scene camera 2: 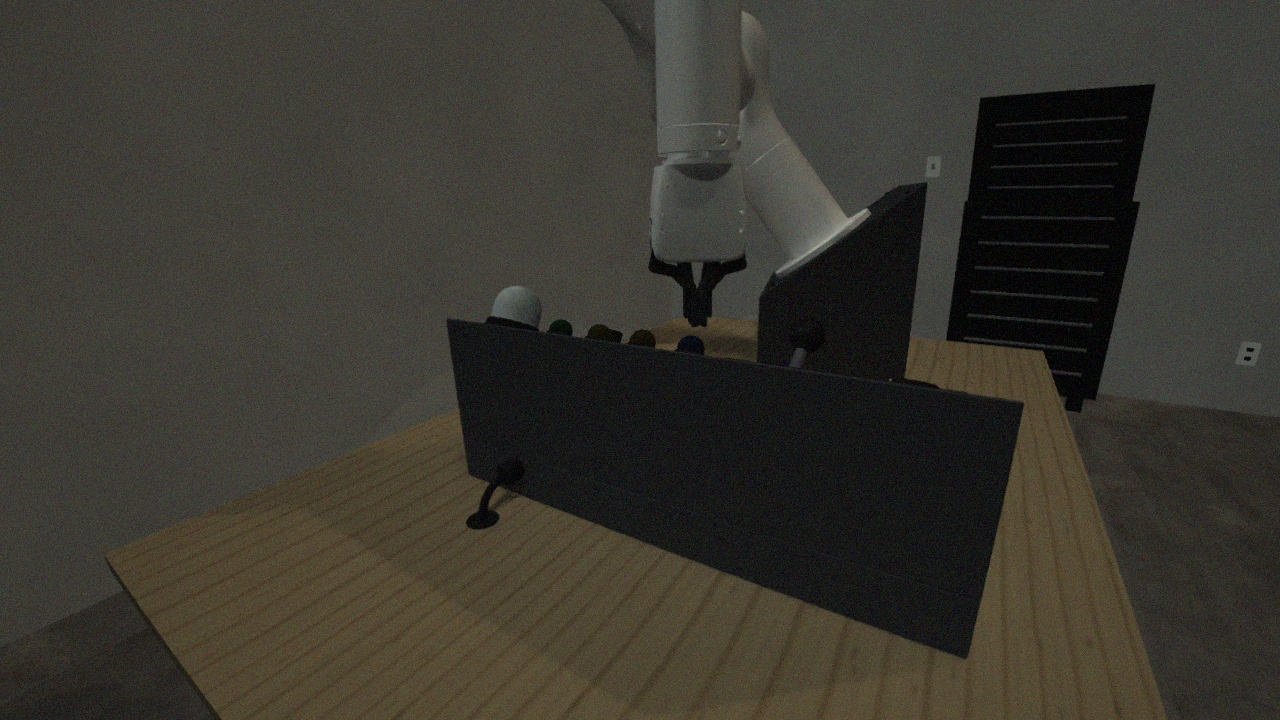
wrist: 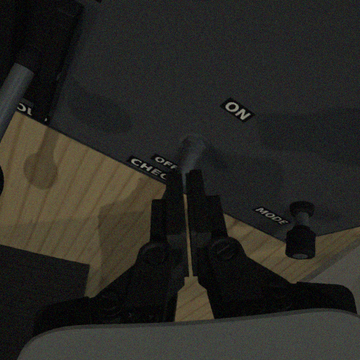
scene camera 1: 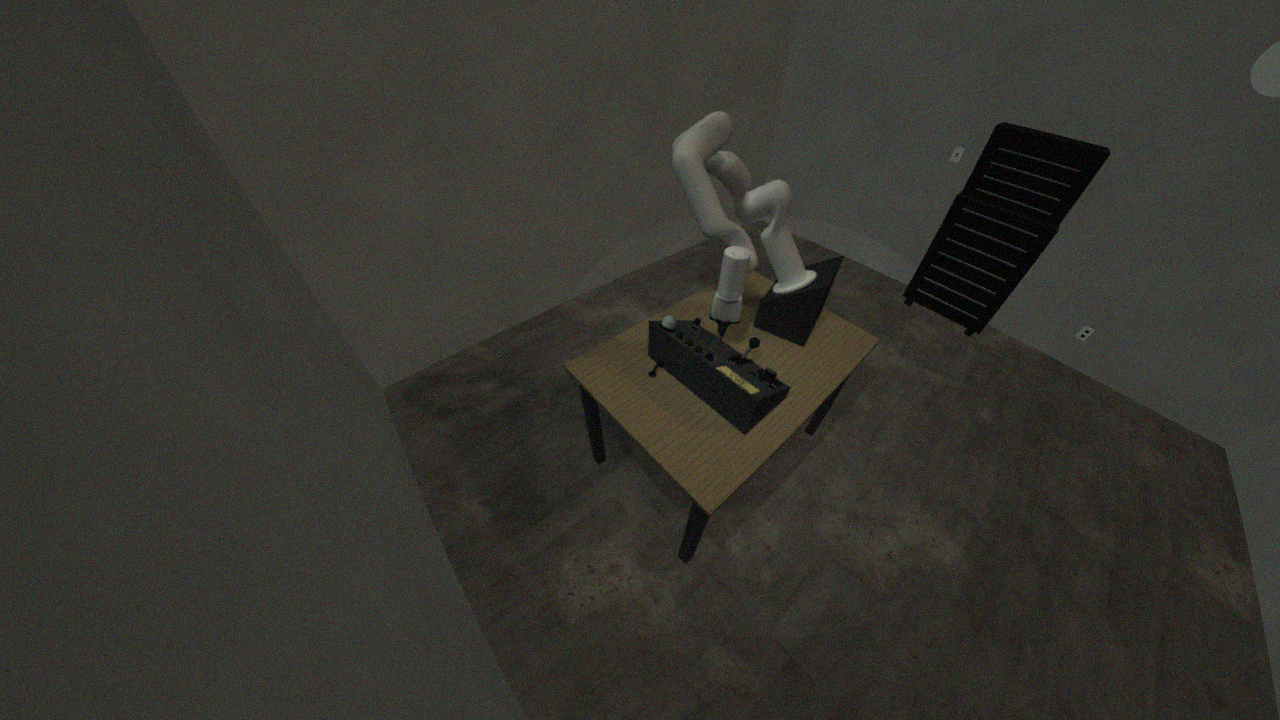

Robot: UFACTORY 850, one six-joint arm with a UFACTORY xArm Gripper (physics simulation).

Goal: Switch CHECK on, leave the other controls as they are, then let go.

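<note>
The dark control console [scene camera 1: 707,376] [scene camera 2: 716,465] stands on the table. In the wrist view the CHECK switch is a grey toggle lever [wrist: 192,149] between the ON label [wrist: 237,110] and the OFF label [wrist: 164,160]. It leans to the OFF side, and its outer end is hidden behind the fingertips. The CHECK label [wrist: 142,165] is partly covered by a finger. My gripper [scene camera 1: 722,333] [scene camera 2: 697,322] [wrist: 184,193] is shut and empty, its tips over the lever's outer end. Whether they touch it I cannot tell. In scene camera 2 the switch is hidden behind the console.
The MODE knob [wrist: 300,244] is right of the fingers in the wrist view. A ball-ended lever [scene camera 1: 754,342] [scene camera 2: 806,334] [wrist: 16,90] rises on the other side. A white dome [scene camera 1: 668,322] [scene camera 2: 516,306] and coloured buttons top the console. The black arm stand [scene camera 1: 796,313] [scene camera 2: 850,295] is behind.
</note>
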